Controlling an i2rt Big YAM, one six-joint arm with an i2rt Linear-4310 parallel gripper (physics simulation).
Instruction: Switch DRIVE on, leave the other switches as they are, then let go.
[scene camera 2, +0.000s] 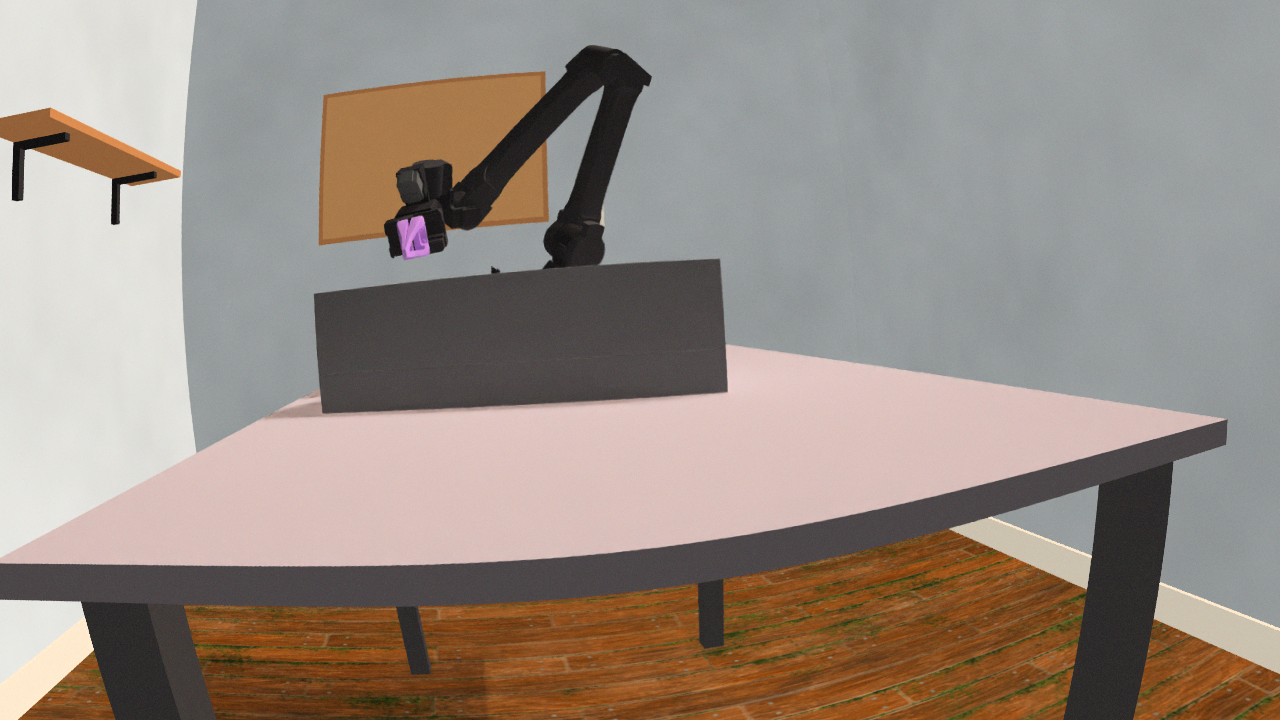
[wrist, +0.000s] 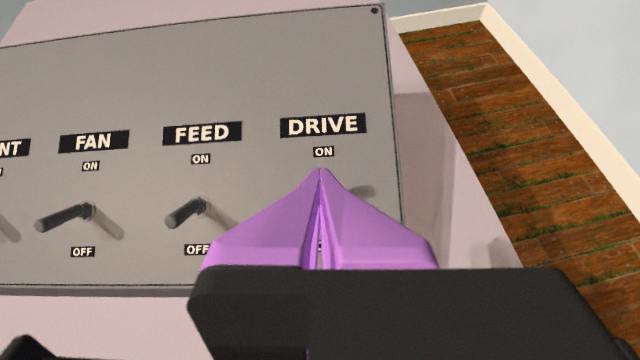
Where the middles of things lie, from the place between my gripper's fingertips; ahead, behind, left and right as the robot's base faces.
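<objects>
The grey switch panel (scene camera 2: 648, 329) is one I can see, and counting from my hand it's 13 cm below, 16 cm ahead and 15 cm to the left.
</objects>
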